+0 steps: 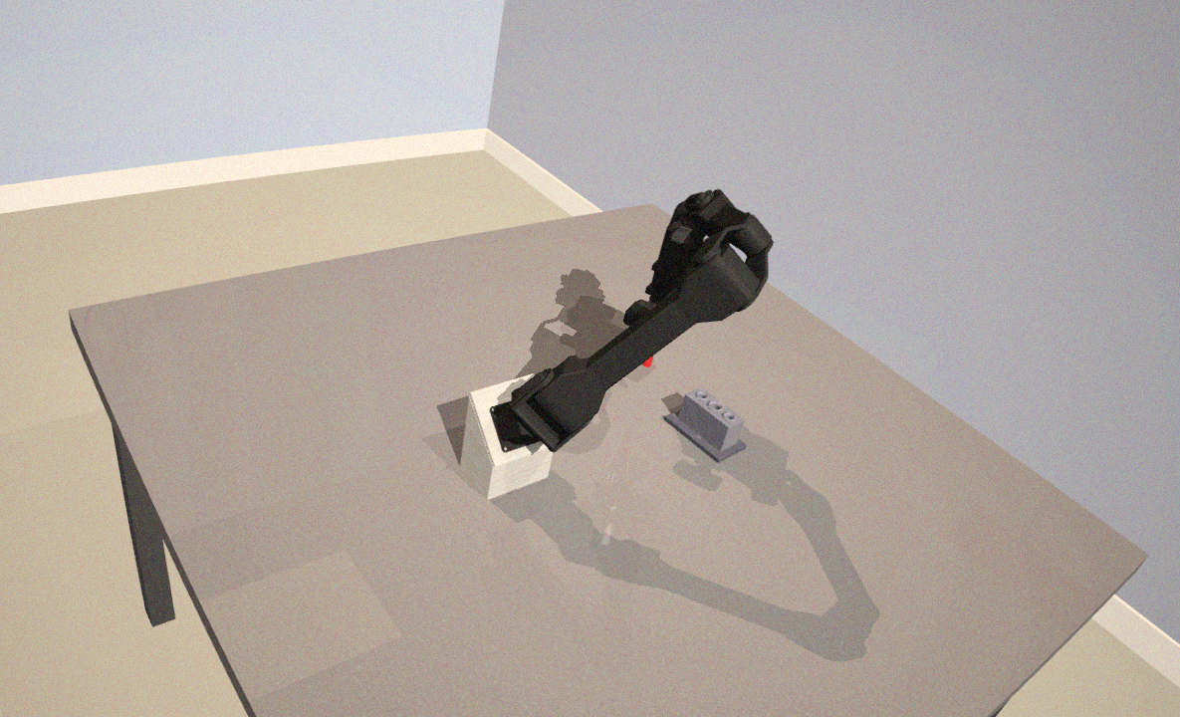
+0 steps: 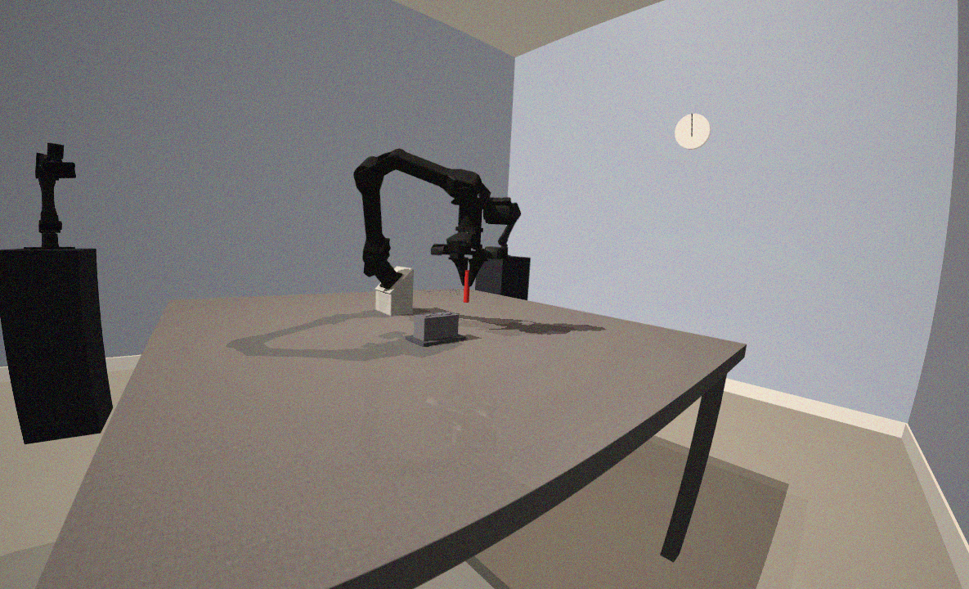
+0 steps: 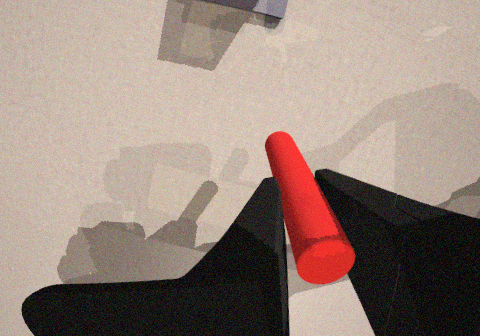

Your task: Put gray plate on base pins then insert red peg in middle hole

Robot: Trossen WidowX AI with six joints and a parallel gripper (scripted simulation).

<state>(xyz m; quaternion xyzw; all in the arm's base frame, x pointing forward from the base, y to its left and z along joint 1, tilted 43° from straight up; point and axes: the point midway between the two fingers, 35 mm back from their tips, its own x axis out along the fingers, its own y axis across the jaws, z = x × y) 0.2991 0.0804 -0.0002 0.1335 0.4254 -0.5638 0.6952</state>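
The gray plate is 5 cm ahead of my gripper tip, 12 cm to the right of it and 7 cm below it. From my gripper tip the other things lie so: red peg: right at my gripper tip; dark base: 5 cm ahead, 12 cm to the right, 11 cm below.
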